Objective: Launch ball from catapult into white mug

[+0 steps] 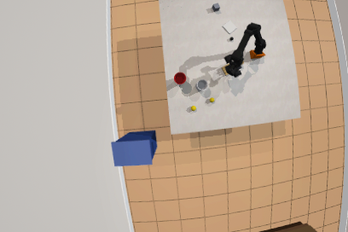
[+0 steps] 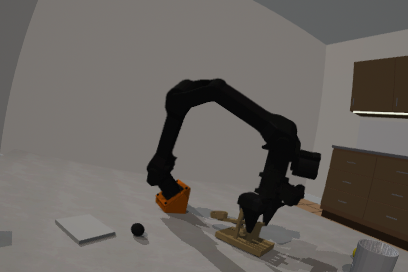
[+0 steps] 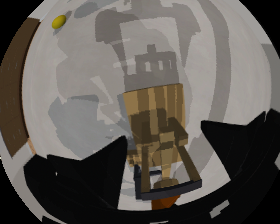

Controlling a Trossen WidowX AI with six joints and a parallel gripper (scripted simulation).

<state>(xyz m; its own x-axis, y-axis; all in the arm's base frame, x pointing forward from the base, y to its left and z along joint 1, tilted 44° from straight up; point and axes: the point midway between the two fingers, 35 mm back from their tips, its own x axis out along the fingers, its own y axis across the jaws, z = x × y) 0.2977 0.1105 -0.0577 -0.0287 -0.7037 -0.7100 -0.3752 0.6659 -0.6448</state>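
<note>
Right now my gripper tip is 8 cm past the black ball, 28 cm to the left of it and 4 cm above it. The rest, counted from my gripper tip: wooden catapult 6 cm behind, 1 cm to the right; then flat white slab 9 cm behind, 40 cm to the right, 5 cm below; then white mug 26 cm ahead, 12 cm to the left, 3 cm below.
</note>
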